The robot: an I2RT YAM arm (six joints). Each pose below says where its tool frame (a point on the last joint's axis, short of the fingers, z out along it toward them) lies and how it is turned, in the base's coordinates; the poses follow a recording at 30 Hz.
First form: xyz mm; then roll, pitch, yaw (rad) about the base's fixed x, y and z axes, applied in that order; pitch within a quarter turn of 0, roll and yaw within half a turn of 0.
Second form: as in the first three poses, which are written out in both.
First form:
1: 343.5 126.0 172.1 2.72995 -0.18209 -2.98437
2: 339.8 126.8 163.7 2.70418 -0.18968 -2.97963
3: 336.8 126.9 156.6 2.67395 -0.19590 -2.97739
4: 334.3 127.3 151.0 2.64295 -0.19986 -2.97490
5: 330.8 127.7 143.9 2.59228 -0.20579 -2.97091
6: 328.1 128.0 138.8 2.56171 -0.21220 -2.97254
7: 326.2 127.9 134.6 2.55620 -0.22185 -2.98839
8: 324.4 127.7 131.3 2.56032 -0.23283 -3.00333
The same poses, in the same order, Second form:
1: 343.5 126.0 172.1 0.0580 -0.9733 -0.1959 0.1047
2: 339.8 126.8 163.7 0.0581 -0.9703 -0.2078 0.1096
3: 336.8 126.9 156.6 0.0568 -0.9667 -0.2220 0.1137
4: 334.3 127.3 151.0 0.0557 -0.9629 -0.2366 0.1168
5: 330.8 127.7 143.9 0.0539 -0.9563 -0.2604 0.1215
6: 328.1 128.0 138.8 0.0503 -0.9520 -0.2747 0.1251
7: 326.2 127.9 134.6 0.0410 -0.9512 -0.2778 0.1276
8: 324.4 127.7 131.3 0.0325 -0.9516 -0.2763 0.1307
